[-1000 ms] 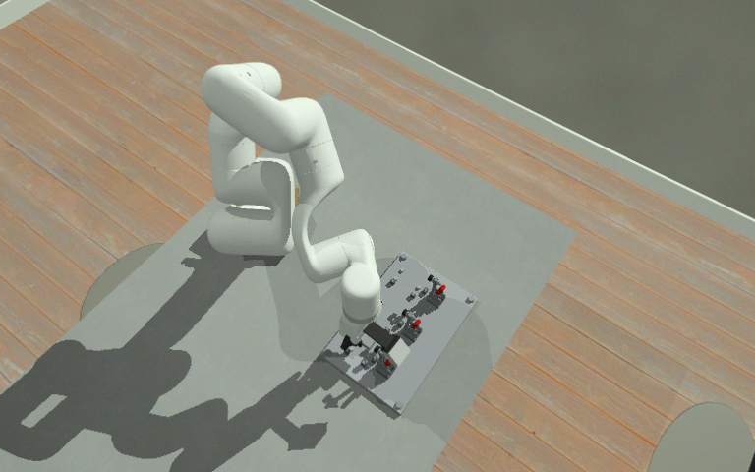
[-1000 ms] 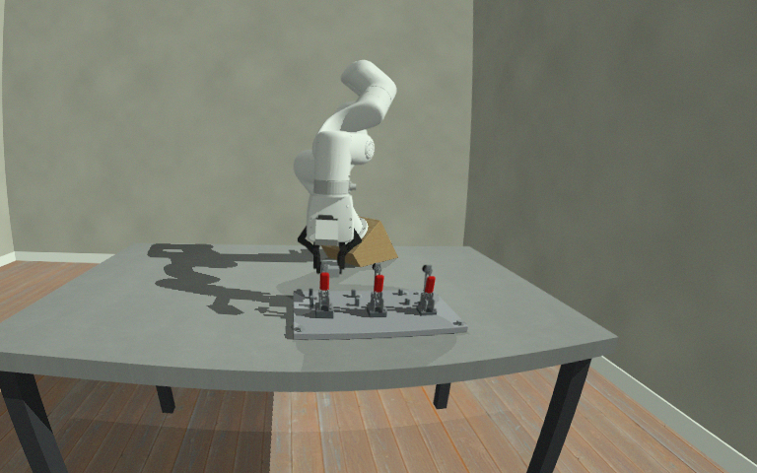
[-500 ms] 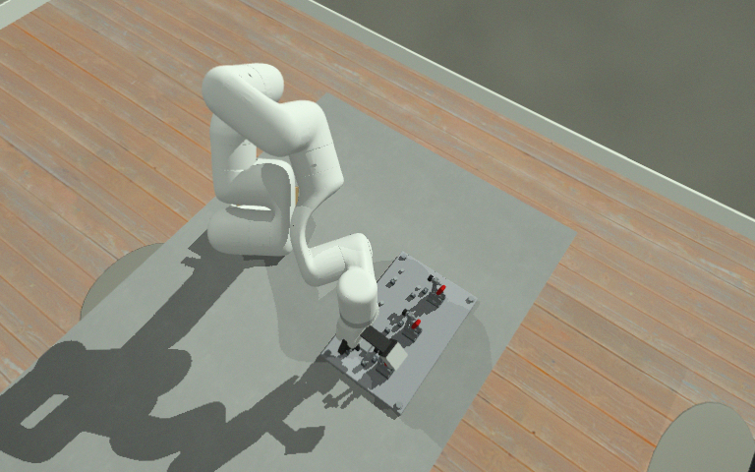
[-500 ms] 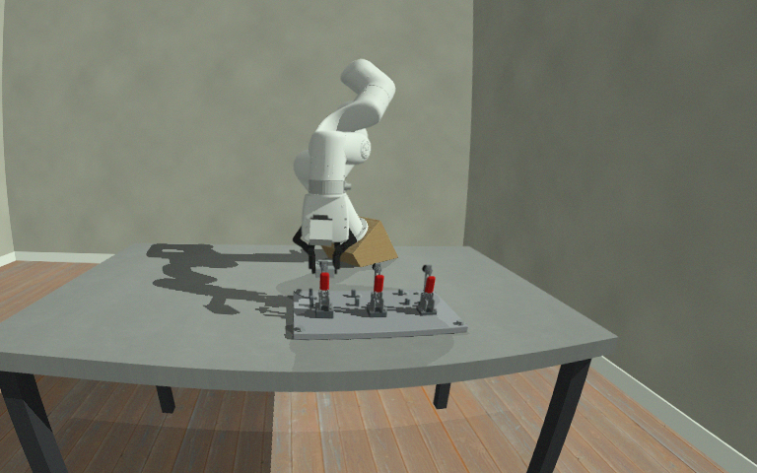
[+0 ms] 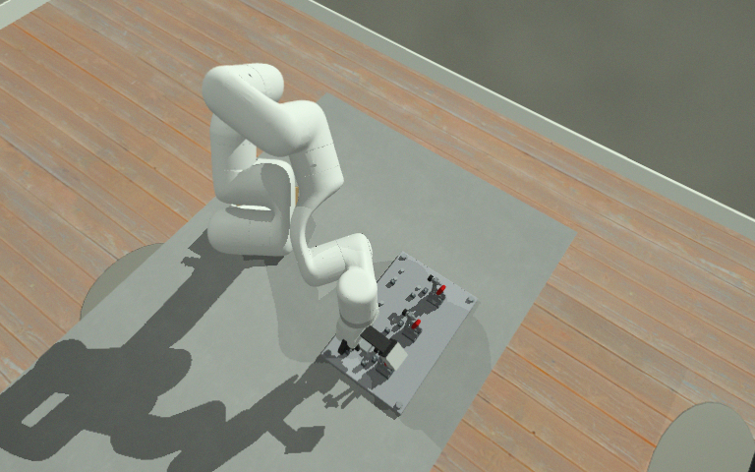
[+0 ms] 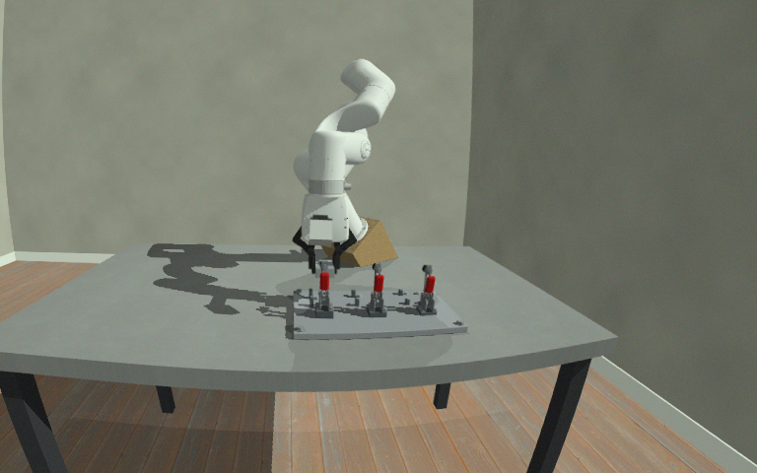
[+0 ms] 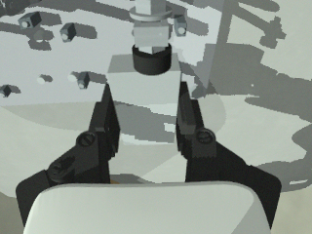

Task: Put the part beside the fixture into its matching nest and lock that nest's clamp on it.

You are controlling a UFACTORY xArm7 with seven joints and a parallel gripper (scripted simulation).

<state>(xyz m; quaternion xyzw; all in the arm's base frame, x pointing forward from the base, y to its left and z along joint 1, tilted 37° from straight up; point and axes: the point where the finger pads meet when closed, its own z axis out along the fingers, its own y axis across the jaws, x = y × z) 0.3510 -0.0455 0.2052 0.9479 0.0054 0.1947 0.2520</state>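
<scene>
The part lies 1 cm below my hand. The rest, counted from my hand: fixture plate 6 cm ahead, 10 cm to the left, 10 cm below.
</scene>
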